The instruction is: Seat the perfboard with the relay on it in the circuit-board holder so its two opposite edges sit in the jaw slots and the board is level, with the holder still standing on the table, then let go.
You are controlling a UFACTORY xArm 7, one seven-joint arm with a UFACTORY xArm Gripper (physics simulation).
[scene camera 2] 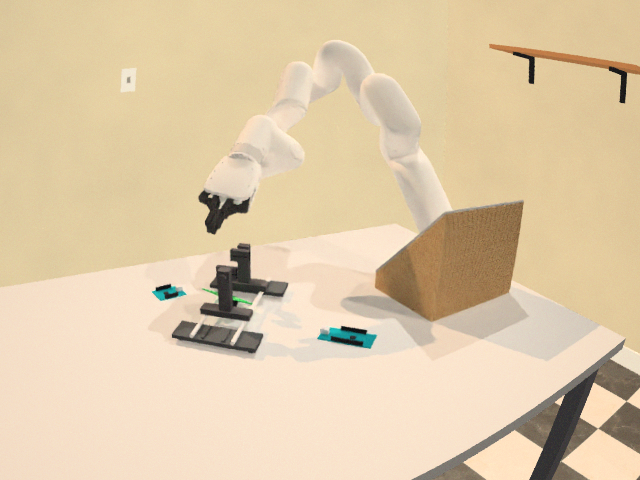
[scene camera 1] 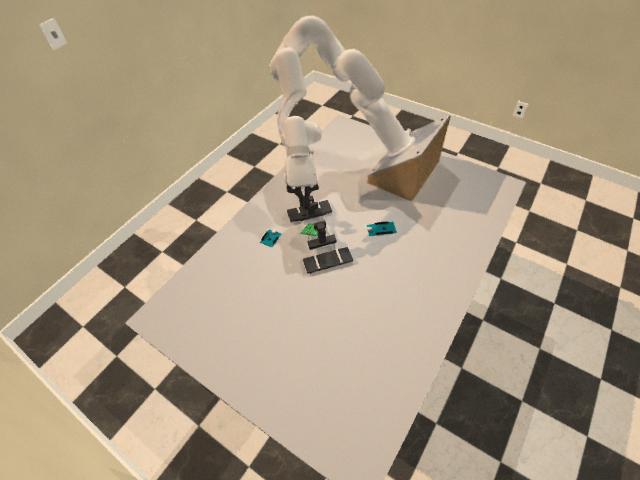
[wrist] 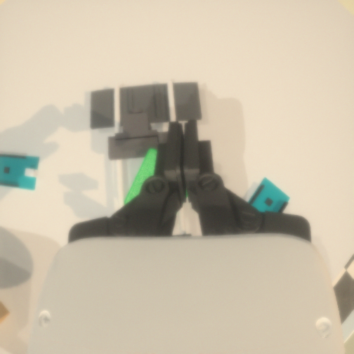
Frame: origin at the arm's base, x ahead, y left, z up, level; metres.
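Seen in the pictures: gripper, fingertip midpoint: (scene camera 2: 210, 229) (scene camera 1: 305, 208); arm's base at its link origin: (scene camera 2: 444, 239) (scene camera 1: 401, 148).
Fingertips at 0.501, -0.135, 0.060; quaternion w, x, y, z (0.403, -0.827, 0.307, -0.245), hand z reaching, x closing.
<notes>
Offsets run from my fingertips to a thing's top centre, as dx, dy, dz.
The circuit-board holder {-0.038, +0.017, -0.062} (scene camera 1: 327, 260) (scene camera 2: 224, 290) (wrist: 143, 104) stands on the table, with two black upright jaws on white rails. The green perfboard {-0.031, +0.002, -0.123} (scene camera 1: 309, 229) (scene camera 2: 242, 299) (wrist: 142, 176) lies between the jaws, skewed to them and tilted, sloping down to the right in scene camera 2. Whether any edge sits in a slot is hidden. A small dark part shows under the board in scene camera 2; I cannot tell if it is the relay. My gripper (scene camera 2: 211, 229) (wrist: 185, 138) is shut and empty, in the air above the holder, and hides part of the board in the wrist view.
One teal circuit board {+0.053, -0.133, -0.166} (scene camera 1: 270, 238) (scene camera 2: 169, 293) (wrist: 269, 197) lies to one side of the holder. A longer teal board {-0.180, +0.205, -0.166} (scene camera 1: 382, 228) (scene camera 2: 347, 337) (wrist: 19, 171) lies on the other side. The wooden wedge base (scene camera 1: 410, 175) (scene camera 2: 467, 263) carries the arm.
</notes>
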